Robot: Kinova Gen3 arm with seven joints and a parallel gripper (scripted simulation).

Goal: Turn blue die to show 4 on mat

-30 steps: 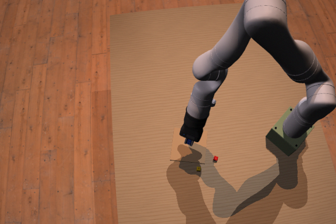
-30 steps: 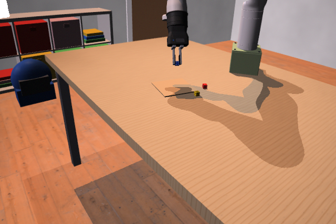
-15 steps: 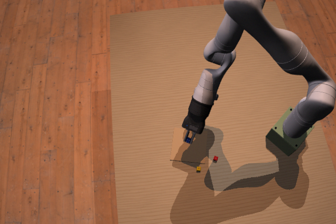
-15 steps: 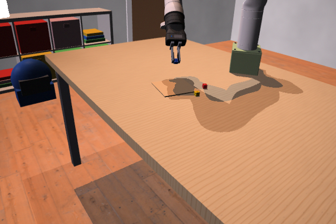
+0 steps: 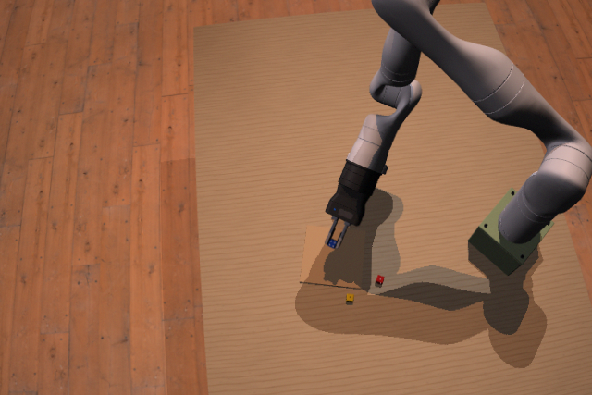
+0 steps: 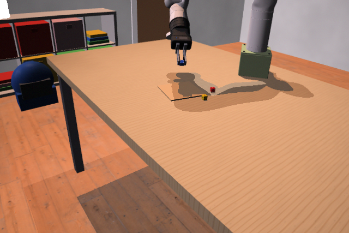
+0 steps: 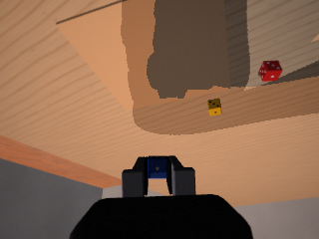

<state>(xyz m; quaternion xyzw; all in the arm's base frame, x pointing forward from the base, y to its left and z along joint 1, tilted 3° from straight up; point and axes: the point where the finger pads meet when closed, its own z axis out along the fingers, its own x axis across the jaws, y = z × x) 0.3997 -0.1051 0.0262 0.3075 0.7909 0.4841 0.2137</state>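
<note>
Right now the tan mat is 120 mm below my hand. From my hand the other things lie so: yellow die 110 mm to the left, 110 mm below; then blue die 10 mm ahead, 10 mm to the left, 10 mm below; then red die 80 mm behind, 90 mm to the left, 110 mm below.
</note>
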